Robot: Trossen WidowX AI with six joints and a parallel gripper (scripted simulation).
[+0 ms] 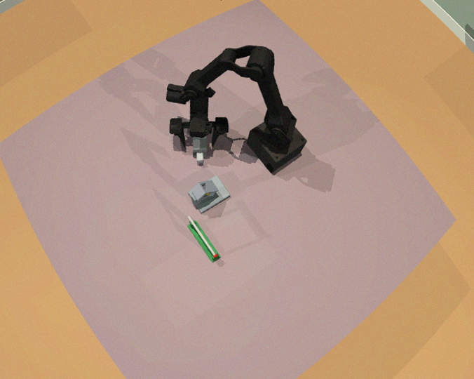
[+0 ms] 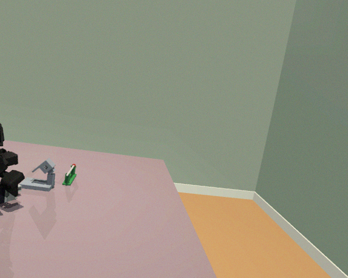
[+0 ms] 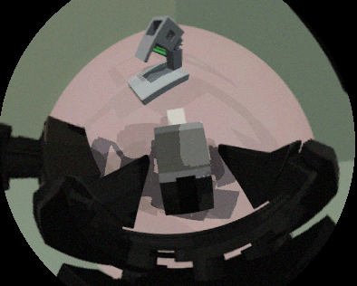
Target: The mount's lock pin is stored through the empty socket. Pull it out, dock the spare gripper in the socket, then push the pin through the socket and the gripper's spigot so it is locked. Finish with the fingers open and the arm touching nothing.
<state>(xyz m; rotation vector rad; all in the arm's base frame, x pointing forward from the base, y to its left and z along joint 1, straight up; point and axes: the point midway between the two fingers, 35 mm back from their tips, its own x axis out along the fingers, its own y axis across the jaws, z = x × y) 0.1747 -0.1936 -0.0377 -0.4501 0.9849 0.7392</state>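
Right now my gripper tip is right at the spare gripper. Round my gripper tip: mount: 140 mm to the left, 110 mm ahead, 30 mm above; green holder: 240 mm to the left, 210 mm ahead.
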